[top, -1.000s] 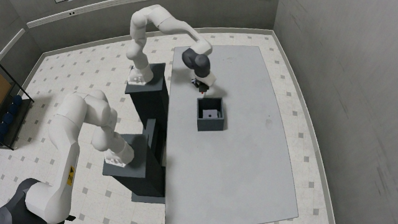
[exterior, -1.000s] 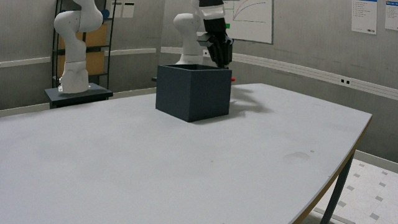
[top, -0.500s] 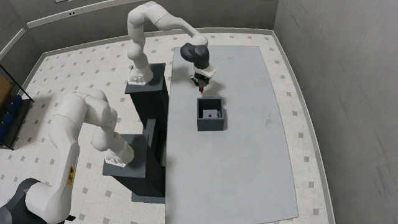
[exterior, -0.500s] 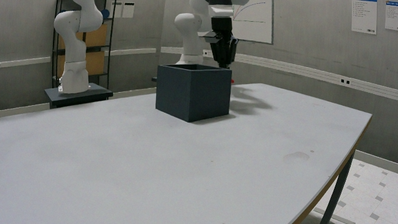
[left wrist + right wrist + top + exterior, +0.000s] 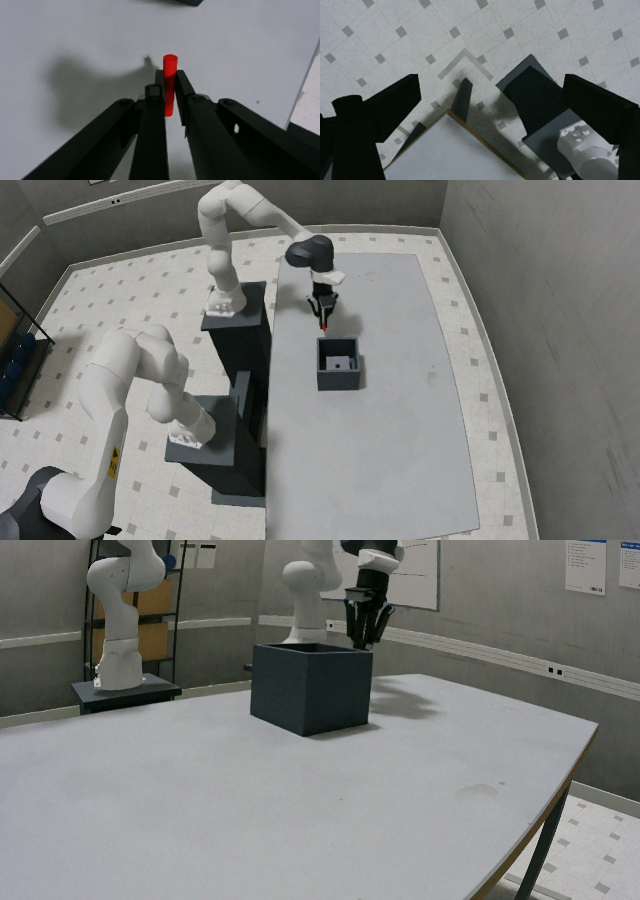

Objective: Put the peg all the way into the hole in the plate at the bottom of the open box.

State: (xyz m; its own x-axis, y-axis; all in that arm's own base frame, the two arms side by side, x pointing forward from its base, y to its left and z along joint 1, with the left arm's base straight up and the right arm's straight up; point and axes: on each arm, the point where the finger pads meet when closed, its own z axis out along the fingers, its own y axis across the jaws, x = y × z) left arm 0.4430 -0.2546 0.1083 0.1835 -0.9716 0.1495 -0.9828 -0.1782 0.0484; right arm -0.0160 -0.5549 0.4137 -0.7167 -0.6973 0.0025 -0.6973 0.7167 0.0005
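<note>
The red peg is 4 cm below my left hand. Also, from my left hand: pale plate (18 cm to the right, 7 cm ahead, 6 cm below).
</note>
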